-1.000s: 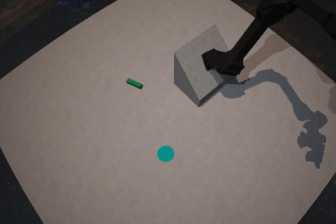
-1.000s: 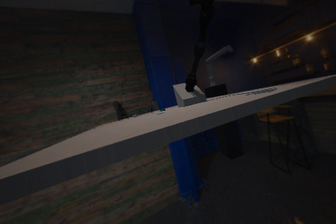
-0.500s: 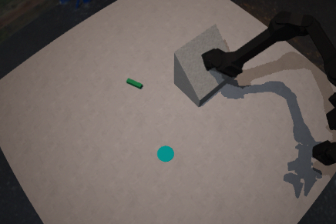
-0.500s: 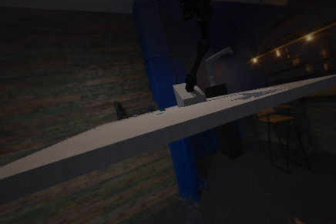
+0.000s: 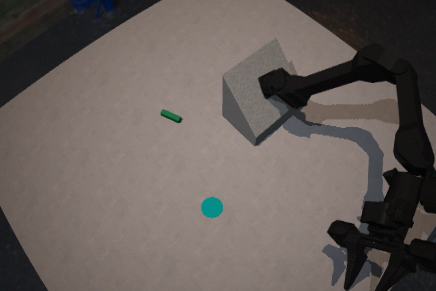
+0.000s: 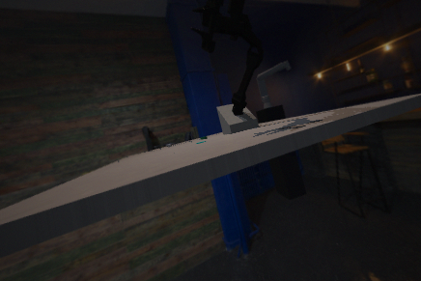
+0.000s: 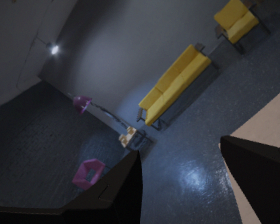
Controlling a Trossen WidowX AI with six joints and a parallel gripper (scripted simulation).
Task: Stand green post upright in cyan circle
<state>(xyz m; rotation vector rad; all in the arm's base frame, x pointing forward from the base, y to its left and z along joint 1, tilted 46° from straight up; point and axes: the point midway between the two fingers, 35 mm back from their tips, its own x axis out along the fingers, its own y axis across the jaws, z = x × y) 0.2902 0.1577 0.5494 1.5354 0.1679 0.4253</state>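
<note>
My gripper tip is now 4 cm past the green post, 66 cm to the left of it and 42 cm above it. The rest, counted from my gripper tip: cyan circle: 3 cm ahead, 36 cm to the right, 43 cm below.
</note>
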